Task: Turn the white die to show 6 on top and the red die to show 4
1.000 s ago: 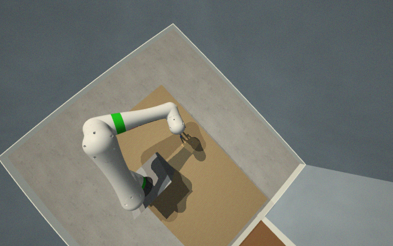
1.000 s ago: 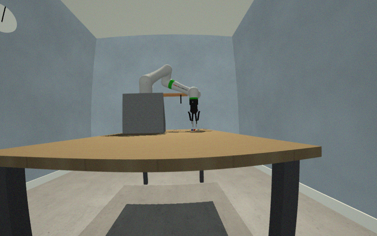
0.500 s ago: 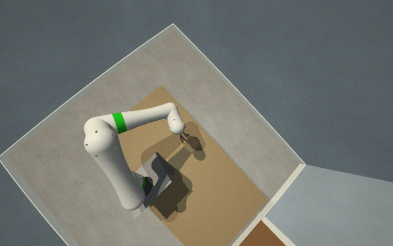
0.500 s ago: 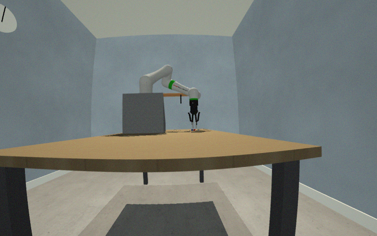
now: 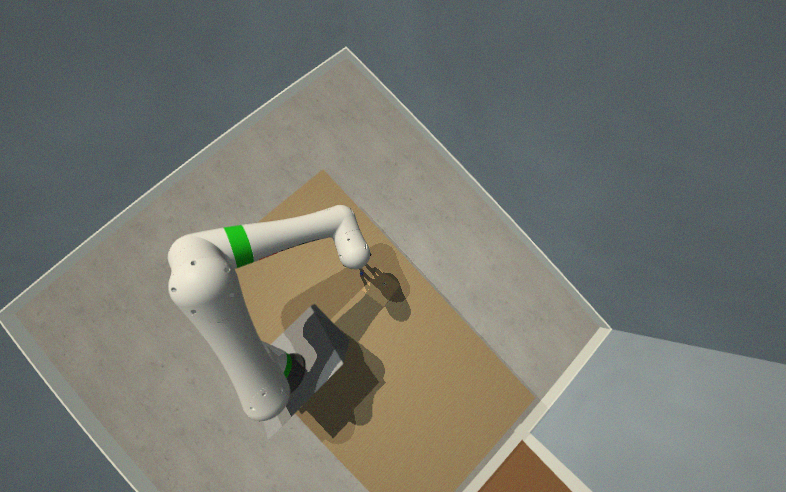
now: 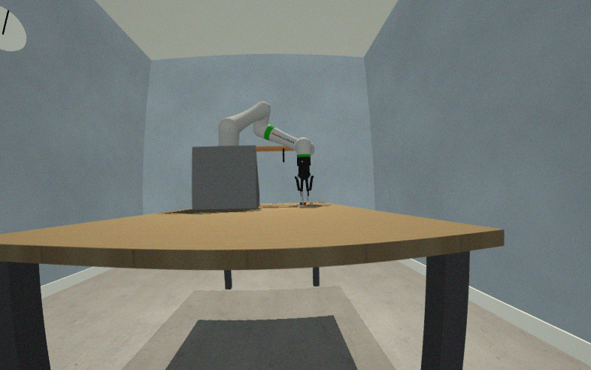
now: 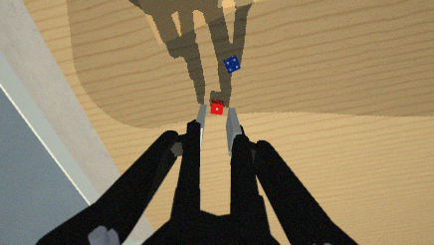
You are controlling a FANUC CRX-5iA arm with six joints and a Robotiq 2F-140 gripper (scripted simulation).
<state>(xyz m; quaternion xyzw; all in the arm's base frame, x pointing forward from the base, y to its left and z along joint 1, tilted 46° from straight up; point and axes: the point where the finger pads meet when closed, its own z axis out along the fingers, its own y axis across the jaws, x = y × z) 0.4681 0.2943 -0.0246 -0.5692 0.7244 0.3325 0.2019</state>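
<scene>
My gripper is now 1 cm to the left of the red die and 5 cm above it. The rest, counted from my hand: blue die (3 cm behind, 6 cm to the right, 5 cm below); white die (3 cm ahead, 18 cm to the right, 4 cm below); tan mat (18 cm to the right, 5 cm below).
</scene>
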